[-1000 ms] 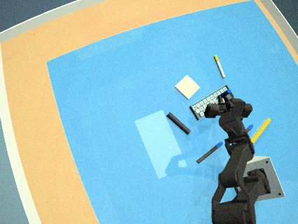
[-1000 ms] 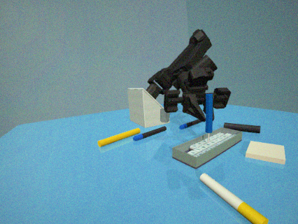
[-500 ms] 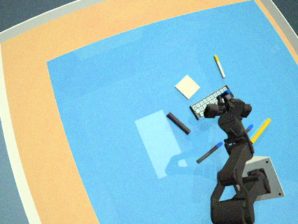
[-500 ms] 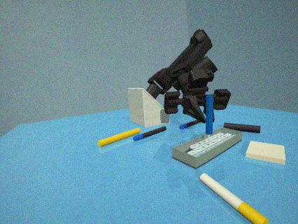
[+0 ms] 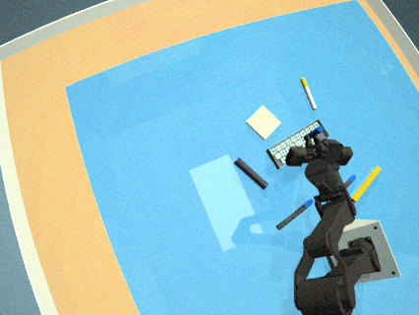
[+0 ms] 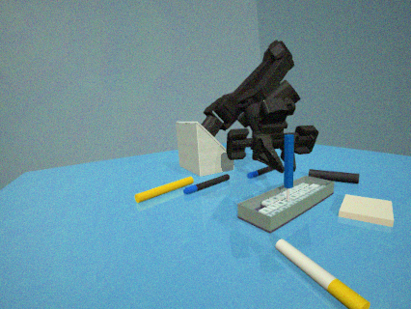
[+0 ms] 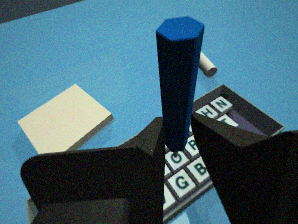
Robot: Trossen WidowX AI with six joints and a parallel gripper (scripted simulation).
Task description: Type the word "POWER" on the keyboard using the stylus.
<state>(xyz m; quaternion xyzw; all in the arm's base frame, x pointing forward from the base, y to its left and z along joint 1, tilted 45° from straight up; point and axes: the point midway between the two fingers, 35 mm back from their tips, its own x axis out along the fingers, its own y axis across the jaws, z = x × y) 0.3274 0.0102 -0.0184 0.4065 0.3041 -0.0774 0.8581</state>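
The cream notepad is 100 mm ahead of my gripper tip, 90 mm to the left of it and 70 mm below it. From my gripper tip the other things lie so: yellow marker 150 mm ahead, 110 mm to the right, 60 mm below; then blue stylus 20 mm below; then stylus tip 50 mm below.
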